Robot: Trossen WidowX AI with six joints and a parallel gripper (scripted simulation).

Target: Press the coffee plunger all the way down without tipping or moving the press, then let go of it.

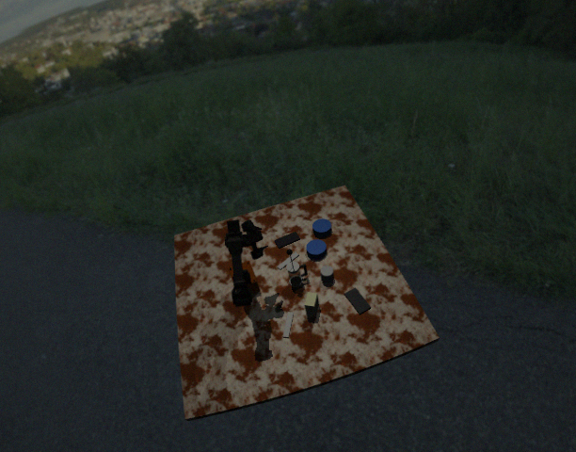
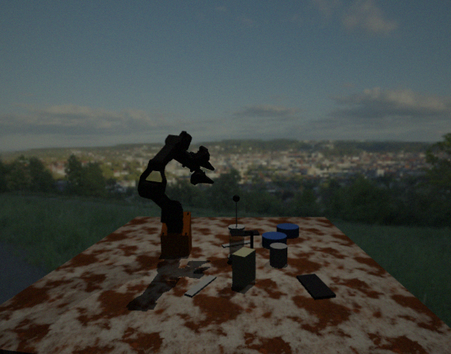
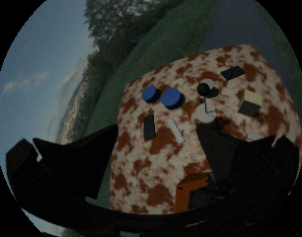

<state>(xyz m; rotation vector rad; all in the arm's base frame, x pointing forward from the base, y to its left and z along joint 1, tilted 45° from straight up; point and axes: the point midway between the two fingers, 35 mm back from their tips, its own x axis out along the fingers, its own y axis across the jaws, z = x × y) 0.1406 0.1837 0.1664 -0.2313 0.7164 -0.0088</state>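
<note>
My gripper tip is now 120 mm short of the coffee press, 60 mm to the left of it and 220 mm above it. From my gripper tip the other things lie so: grey can (270 mm ahead, 110 mm to the right, 310 mm below).
</note>
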